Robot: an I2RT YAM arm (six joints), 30 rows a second.
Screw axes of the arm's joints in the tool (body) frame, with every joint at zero. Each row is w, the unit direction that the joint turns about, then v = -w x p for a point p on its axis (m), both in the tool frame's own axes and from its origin. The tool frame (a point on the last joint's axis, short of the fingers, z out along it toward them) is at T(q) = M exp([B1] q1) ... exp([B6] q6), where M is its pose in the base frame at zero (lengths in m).
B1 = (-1, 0, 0, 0.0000, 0.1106, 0.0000)
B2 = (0, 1, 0, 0.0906, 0.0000, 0.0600)
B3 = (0, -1, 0, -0.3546, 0.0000, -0.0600)
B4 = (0, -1, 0, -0.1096, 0.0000, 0.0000)
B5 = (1, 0, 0, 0.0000, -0.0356, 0.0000)
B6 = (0, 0, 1, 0.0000, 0.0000, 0.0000)
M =
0 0 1 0.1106
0 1 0 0.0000
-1 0 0 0.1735
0 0 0 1
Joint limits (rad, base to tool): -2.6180..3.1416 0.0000..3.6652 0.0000..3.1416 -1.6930..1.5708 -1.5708..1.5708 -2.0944..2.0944
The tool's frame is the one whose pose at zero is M.
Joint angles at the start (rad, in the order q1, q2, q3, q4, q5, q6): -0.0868 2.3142 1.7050 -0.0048 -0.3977 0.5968
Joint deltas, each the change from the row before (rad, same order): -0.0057 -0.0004 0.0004 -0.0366 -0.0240 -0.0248; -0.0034 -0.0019 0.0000 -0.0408 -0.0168 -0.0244; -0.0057 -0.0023 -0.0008 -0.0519 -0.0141 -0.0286; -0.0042 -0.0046 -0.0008 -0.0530 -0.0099 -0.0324; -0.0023 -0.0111 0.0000 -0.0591 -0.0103 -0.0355
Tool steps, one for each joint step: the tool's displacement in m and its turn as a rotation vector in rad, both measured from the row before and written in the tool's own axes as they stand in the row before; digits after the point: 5 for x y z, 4 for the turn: 0.00193 -0.00350 -0.00130 0.0012 0.0370 -0.0074; 0.00263 -0.00256 -0.00134 0.0063 0.0367 -0.0063; 0.00325 -0.00409 -0.00197 0.0139 0.0428 -0.0035; 0.00329 -0.00285 -0.00242 0.0146 0.0409 -0.0081; 0.00293 -0.00019 -0.00427 0.0112 0.0415 -0.0124
